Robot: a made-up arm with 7 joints. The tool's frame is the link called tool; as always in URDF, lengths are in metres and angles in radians. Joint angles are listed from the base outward. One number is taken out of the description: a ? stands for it. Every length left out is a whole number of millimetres.
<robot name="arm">
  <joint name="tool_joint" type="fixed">
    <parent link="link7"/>
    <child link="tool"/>
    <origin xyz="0 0 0"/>
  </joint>
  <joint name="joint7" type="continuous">
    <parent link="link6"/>
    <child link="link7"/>
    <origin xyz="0.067 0 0" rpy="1.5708 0 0"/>
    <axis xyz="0 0 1"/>
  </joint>
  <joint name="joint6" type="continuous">
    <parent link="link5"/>
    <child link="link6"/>
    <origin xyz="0 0 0" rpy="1.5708 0 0"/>
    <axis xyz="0 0 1"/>
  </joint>
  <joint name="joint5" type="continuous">
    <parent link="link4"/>
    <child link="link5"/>
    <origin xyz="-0.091 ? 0" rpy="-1.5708 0 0"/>
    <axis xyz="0 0 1"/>
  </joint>
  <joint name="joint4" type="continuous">
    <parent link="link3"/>
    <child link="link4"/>
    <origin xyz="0.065 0 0" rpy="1.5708 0 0"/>
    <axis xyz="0 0 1"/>
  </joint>
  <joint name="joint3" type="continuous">
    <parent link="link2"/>
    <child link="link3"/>
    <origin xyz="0 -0.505 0" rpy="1.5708 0 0"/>
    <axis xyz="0 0 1"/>
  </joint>
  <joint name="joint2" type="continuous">
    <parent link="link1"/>
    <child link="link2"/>
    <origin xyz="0 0 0" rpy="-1.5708 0 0"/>
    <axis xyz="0 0 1"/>
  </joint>
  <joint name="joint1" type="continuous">
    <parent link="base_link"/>
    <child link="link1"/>
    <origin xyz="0 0 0.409"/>
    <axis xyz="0 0 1"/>
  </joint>
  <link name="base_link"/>
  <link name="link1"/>
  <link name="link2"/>
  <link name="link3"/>
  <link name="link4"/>
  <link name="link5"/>
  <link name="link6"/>
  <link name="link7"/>
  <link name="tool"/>
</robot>
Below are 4 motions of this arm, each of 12 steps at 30 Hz.
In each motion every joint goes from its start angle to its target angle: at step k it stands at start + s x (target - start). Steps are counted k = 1, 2, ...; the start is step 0. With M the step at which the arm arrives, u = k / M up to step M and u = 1 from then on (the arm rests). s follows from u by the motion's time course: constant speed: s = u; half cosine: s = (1 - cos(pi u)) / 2; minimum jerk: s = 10 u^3 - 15 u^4 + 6 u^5.
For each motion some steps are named. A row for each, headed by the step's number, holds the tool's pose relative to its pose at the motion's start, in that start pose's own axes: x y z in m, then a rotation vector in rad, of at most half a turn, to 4 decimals.
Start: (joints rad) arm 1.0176 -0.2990 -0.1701 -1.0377 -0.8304 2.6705 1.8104
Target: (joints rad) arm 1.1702 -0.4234 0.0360 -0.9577 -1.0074 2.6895 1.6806
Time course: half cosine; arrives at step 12
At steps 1, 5, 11, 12:
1: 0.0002 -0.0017 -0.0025 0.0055 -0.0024 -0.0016
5: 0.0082 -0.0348 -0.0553 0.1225 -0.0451 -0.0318
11: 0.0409 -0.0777 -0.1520 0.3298 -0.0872 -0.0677
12: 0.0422 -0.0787 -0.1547 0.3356 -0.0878 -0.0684

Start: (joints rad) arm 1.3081 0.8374 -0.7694 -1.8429 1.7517 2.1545 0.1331
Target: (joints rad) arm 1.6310 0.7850 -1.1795 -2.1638 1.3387 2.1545 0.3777
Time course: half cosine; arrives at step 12
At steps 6, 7, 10, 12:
6: -0.0258 0.0259 -0.0557 -0.1873 0.1517 0.0340
7: -0.0330 0.0333 -0.0712 -0.2294 0.1908 0.0479
10: -0.0503 0.0522 -0.1085 -0.3190 0.2801 0.0881
12: -0.0542 0.0568 -0.1168 -0.3371 0.2991 0.0984

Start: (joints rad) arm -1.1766 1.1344 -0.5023 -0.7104 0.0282 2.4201 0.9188
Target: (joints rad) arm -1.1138 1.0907 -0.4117 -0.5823 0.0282 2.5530 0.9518
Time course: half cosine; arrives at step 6
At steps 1, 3, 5, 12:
1: -0.0009 -0.0055 -0.0081 0.0223 0.0065 0.0012
3: -0.0072 -0.0378 -0.0617 0.1669 0.0467 0.0120
5: -0.0136 -0.0645 -0.1174 0.3121 0.0834 0.0278
12: -0.0146 -0.0681 -0.1261 0.3346 0.0887 0.0307

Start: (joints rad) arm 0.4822 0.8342 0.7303 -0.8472 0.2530 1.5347 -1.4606
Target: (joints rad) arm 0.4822 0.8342 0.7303 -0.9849 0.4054 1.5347 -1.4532
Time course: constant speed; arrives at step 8
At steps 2, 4, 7, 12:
2: -0.0037 0.0038 0.0162 0.0372 0.0345 0.0097
4: -0.0076 0.0070 0.0326 0.0741 0.0690 0.0207
7: -0.0135 0.0107 0.0572 0.1290 0.1207 0.0395
12: -0.0155 0.0117 0.0655 0.1471 0.1379 0.0464

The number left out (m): 0.422
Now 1 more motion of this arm.
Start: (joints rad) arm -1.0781 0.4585 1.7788 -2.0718 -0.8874 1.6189 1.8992
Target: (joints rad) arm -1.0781 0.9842 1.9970 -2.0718 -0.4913 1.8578 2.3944
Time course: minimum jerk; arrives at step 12
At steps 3, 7, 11, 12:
3: 0.0091 0.0042 0.0010 0.0358 -0.0962 0.0356
7: 0.0684 0.0328 0.0144 0.1359 -0.6348 0.2321
11: 0.1130 0.0547 0.0339 0.1172 -0.9832 0.3462
12: 0.1136 0.0550 0.0343 0.1164 -0.9884 0.3478

